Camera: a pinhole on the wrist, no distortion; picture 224 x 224 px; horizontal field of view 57.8 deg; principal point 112.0 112.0 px. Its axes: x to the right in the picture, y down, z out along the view. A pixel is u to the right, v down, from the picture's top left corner.
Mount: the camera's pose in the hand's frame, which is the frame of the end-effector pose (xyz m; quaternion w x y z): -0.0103 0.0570 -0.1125 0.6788 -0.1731 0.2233 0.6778
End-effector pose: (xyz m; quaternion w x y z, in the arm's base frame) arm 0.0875 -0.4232 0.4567 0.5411 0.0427 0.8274 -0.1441
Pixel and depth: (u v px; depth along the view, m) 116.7 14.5 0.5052
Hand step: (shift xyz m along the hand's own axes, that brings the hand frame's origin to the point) 0.2663 0.3334 0.2893
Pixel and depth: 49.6 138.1 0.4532
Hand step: -0.0348 0.1844 0.3473
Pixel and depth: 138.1 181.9 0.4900
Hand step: -0.1463 0.3772 0.2768
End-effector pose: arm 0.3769 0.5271 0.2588 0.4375 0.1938 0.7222 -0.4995
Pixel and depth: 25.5 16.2 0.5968
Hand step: 0.3164 0.1574 0.5068
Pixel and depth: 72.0 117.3 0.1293
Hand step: -0.0043 0.1051 0.0101
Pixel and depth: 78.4 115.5 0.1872
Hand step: -0.0001 0.1316 0.0617
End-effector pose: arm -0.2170 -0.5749 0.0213 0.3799 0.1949 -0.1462 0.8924
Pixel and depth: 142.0 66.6 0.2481
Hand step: 0.0614 0.2201 0.0725
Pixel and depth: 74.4 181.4 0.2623
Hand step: -0.0809 0.1590 0.1401
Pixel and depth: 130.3 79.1 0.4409
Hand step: 0.0905 0.3261 0.2318
